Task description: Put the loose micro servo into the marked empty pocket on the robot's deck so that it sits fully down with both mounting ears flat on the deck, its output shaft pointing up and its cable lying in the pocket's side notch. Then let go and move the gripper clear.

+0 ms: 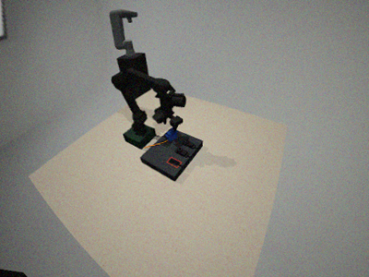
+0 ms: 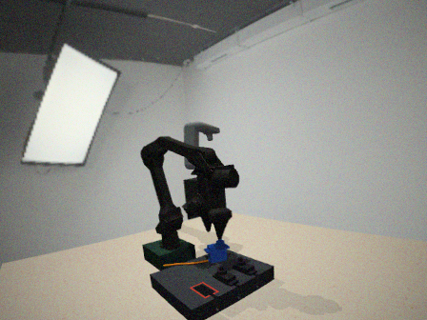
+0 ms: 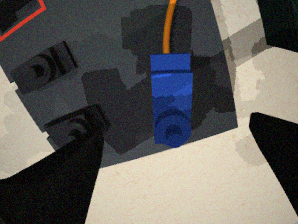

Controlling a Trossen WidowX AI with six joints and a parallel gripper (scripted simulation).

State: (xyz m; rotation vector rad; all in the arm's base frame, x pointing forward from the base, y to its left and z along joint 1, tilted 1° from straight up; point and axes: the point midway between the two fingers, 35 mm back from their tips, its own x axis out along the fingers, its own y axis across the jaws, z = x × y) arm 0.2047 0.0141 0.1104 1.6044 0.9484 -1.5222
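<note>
The dark deck is 12 cm below my gripper tip and 6 cm to the right of it.
</note>
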